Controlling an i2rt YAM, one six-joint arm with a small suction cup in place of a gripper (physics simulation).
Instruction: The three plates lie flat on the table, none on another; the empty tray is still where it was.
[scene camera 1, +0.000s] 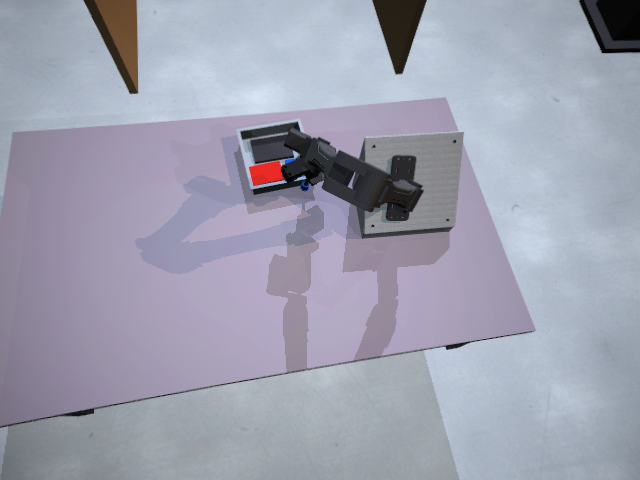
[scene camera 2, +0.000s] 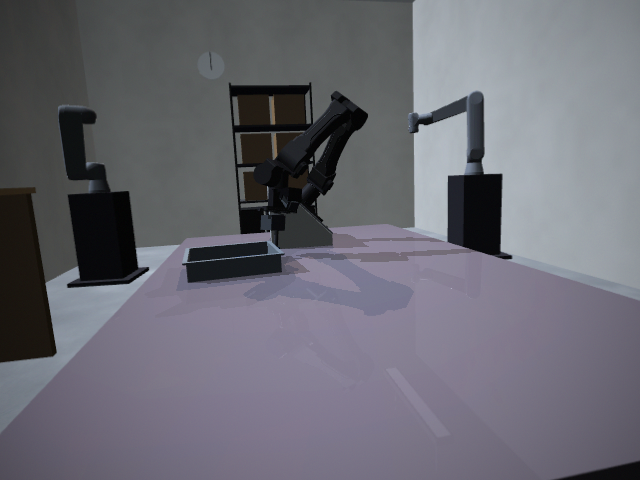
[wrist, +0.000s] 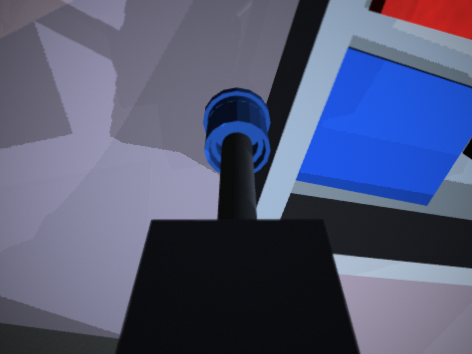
Scene:
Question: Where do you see a tray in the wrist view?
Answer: At 371, 236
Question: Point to a blue plate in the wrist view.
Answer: At 388, 129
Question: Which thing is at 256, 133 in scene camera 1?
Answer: A tray.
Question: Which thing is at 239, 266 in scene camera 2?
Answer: A tray.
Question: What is the suction cup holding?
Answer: A tray.

